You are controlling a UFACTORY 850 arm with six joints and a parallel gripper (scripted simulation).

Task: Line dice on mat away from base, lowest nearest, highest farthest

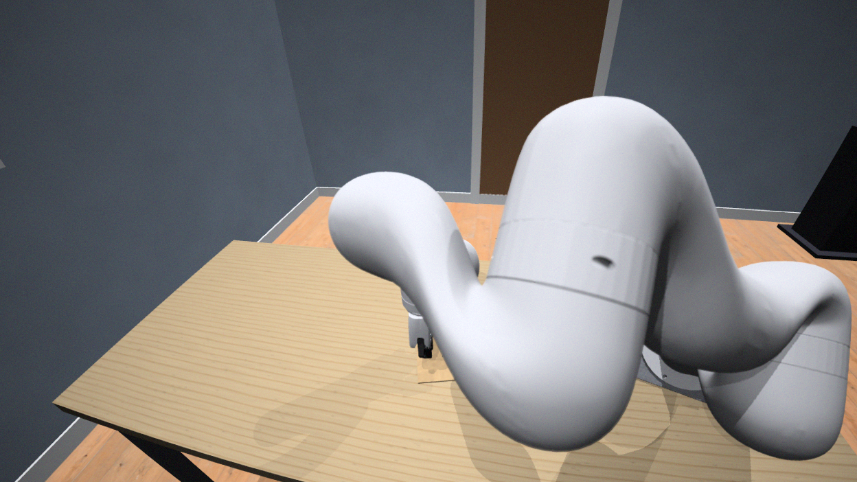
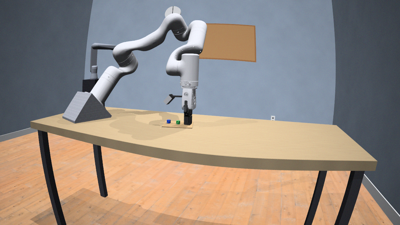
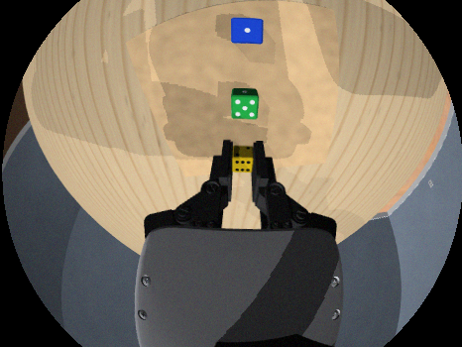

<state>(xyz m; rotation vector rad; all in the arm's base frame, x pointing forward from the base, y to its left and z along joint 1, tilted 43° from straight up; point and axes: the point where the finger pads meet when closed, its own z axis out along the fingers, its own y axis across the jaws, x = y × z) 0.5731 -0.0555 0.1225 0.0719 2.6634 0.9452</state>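
My hand is 1 cm above the yellow die. From my hand the other things lie so: blue die: 10 cm behind, 1 cm to the right, 1 cm below; tan mat: 5 cm behind, 2 cm below; green die: 5 cm behind, 1 cm below.
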